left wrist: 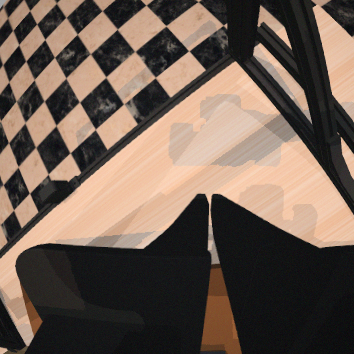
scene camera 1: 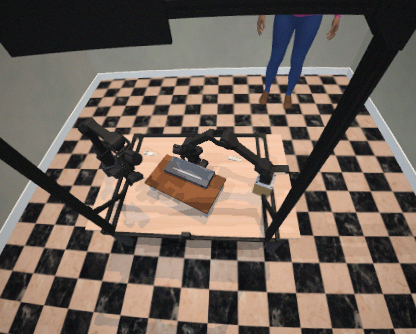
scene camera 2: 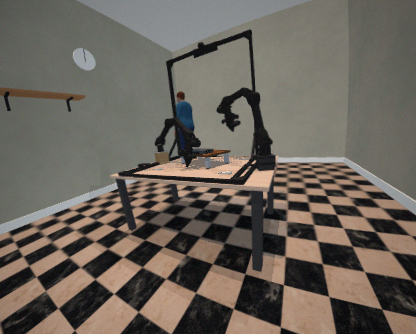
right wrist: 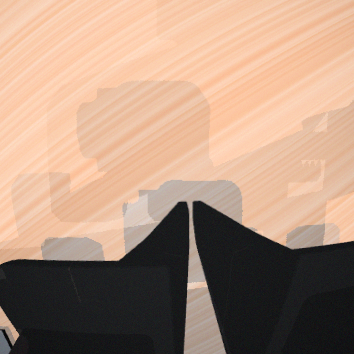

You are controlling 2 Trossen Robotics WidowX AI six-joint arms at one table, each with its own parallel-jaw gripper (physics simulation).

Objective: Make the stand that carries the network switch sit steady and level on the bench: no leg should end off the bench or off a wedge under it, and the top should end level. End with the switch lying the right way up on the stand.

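Places are measured from the left arm's base along level axes (x back, y right, z up), in metres.
Pixels of known places: left gripper, fingertip midpoint: point(left wrist: 207, 201) point(scene camera 1: 131, 185) point(scene camera 2: 233, 131); right gripper, fingertip midpoint: point(scene camera 1: 197, 164) point(scene camera 2: 187, 167) point(right wrist: 189, 209); left arm's base, origin of the base link: point(scene camera 1: 109, 162) point(scene camera 2: 265, 154); right arm's base, origin of the base link: point(scene camera 1: 265, 178) point(scene camera 2: 160, 151).
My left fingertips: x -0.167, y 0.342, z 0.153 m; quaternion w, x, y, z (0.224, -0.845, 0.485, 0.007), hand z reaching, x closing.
For each thing: its top centre in the pictures, then the offset to it from my left fingertips. Level surfaces: height alone.
- grey-blue switch, middle of its top: point(scene camera 1: 188, 170) point(scene camera 2: 196, 149) dx -0.309, dy -0.064, dz -0.112 m
- bench, its level: dz -0.239 m
- piece, middle of its top: point(scene camera 2: 224, 171) point(scene camera 1: 149, 152) dx -0.093, dy -0.389, dz -0.228 m
The stand has a brown top point(scene camera 1: 200, 198) point(scene camera 2: 220, 152) point(left wrist: 216, 305) and pale legs; two legs show in scene camera 2, and the other feet are hidden. I cannot tell whether the top is level. The grey-blue switch point(scene camera 1: 189, 171) point(scene camera 2: 202, 150) lies on the stand's top, toward the far side in scene camera 1. My left gripper point(scene camera 1: 136, 178) point(scene camera 2: 231, 128) point(left wrist: 207, 201) is shut and empty, high and to the left of the stand in scene camera 1. My right gripper point(scene camera 1: 203, 163) point(scene camera 2: 187, 164) point(right wrist: 189, 209) is shut and empty, low beside the switch's side of the stand.
Small white pieces lie on the bench point(scene camera 1: 245, 212) point(scene camera 2: 150, 172): one piece point(scene camera 1: 149, 153) point(scene camera 2: 225, 172) and another point(scene camera 1: 234, 158) point(scene camera 2: 159, 169). A tan block point(scene camera 1: 262, 187) point(scene camera 2: 161, 157) is at the right arm's base. Dark frame rails edge the bench. A person stands beyond it.
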